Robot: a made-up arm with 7 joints. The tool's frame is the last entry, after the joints.
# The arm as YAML. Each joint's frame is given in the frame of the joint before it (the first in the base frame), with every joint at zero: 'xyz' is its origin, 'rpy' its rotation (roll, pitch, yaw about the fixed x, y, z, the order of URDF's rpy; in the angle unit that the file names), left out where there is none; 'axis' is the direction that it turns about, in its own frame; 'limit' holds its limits. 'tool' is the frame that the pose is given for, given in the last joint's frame.
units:
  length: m
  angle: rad
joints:
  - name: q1
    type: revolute
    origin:
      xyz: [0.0, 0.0, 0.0]
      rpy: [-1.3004, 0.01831, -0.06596]
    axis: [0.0, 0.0, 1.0]
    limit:
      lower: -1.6
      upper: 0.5
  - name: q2
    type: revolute
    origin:
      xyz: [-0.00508, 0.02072, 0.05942]
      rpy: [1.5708, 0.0, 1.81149]
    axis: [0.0, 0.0, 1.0]
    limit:
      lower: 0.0
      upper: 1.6
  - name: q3
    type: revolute
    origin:
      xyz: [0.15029, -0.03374, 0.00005]
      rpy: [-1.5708, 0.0, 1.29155]
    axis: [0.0, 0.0, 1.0]
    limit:
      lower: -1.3
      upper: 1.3
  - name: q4
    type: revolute
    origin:
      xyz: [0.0, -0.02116, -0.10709]
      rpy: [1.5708, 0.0, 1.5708]
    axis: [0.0, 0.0, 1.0]
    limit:
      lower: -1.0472
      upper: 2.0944
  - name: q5
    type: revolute
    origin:
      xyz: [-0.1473, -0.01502, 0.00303]
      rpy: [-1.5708, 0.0, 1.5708]
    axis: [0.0, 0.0, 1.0]
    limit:
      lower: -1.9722
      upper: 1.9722
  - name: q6
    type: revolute
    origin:
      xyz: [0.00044, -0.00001, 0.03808]
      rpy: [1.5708, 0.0, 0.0]
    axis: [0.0, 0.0, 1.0]
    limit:
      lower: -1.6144
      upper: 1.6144
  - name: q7
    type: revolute
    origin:
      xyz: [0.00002, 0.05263, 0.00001]
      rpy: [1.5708, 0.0, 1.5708]
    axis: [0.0, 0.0, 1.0]
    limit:
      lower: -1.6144
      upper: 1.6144
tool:
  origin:
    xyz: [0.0, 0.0, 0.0]
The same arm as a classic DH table. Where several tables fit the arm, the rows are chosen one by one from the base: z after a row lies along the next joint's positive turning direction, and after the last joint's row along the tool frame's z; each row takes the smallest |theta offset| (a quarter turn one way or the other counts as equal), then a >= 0, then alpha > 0; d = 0 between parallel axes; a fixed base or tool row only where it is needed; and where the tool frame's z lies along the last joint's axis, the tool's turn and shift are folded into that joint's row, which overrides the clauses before.
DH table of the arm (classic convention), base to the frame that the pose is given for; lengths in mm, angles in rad. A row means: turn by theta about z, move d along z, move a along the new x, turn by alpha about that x. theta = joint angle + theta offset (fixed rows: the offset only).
base (fixed): theta0 -0.0710, d 0.0, a 0.0, alpha -1.3004
q1: theta0 -1.3111, d 59.4, a -21.3, alpha -1.5708
q2: theta0 1.2915, d 0.1, a -9.0, alpha 1.5708
q3: theta0 1.5708, d -260.9, a 21.2, alpha -1.5708
q4: theta0 1.5708, d 3.0, a 15.0, alpha 1.5708
q5: theta0 0.0000, d 185.4, a -0.4, alpha -1.5708
q6: theta0 -1.5708, d 0.0, a 52.6, alpha 1.5708
q7: theta0 0.0000, d 0.0, a 0.0, alpha 0.0000
Joint limits (rad, base to tool): -1.6000..0.5000 0.0000..1.6000 -1.3000..1.3000 -1.0472..2.0944 -1.9722..1.9722 -1.6144..1.6144 -1.6144..1.6144

